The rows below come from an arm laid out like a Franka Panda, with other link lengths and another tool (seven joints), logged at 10 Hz.
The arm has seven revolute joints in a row. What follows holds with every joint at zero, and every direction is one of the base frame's. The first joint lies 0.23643 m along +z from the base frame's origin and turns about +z. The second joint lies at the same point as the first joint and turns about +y. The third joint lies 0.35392 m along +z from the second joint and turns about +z. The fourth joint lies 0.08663 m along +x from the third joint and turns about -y. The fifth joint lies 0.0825 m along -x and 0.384 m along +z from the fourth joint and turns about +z. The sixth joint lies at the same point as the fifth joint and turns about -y. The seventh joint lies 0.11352 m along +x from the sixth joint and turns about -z. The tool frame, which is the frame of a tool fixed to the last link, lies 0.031 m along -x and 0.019 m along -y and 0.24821 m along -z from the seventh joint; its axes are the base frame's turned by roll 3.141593, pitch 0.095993 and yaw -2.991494 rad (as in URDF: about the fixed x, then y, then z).
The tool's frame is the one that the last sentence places.
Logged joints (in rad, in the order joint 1, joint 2, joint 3, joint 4, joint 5, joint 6, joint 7), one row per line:
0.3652 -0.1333 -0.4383 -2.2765 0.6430 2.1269 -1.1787
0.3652 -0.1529 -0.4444 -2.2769 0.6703 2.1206 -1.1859
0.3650 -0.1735 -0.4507 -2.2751 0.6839 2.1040 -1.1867
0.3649 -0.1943 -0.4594 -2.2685 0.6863 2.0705 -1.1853
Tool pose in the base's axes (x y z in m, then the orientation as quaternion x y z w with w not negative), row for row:
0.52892 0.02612 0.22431 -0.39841 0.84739 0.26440 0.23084
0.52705 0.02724 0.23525 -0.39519 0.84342 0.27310 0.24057
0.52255 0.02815 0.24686 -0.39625 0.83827 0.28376 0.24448
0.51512 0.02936 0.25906 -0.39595 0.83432 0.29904 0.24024
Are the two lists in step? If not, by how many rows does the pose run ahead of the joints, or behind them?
The pose runs 1 row ahead of the joints: the pose in row i belongs to the joints in row i + 1.
